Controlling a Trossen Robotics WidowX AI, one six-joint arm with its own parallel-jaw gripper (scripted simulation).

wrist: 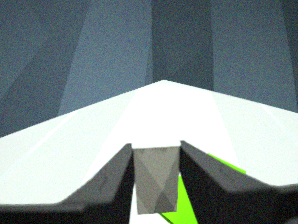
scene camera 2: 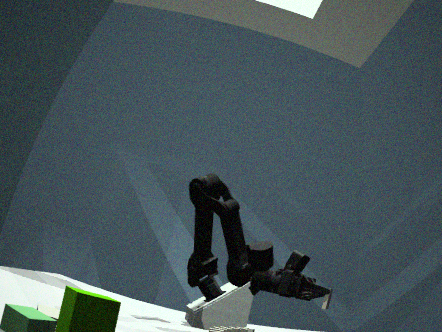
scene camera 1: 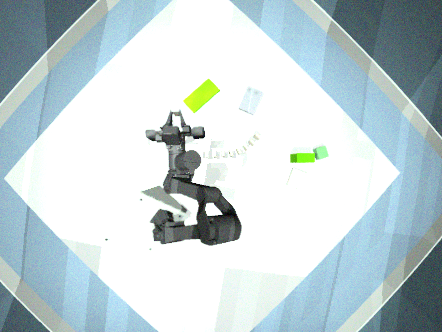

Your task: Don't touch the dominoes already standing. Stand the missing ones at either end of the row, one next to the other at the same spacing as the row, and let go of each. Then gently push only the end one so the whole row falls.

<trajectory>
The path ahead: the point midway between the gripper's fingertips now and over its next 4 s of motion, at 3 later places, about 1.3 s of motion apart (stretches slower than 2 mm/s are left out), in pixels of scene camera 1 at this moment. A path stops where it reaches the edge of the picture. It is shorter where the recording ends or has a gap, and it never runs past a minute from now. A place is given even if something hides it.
My gripper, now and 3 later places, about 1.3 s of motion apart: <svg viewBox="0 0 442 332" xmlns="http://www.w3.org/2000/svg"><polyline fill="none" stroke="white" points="175,109 181,115 171,101 183,119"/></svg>
</trajectory>
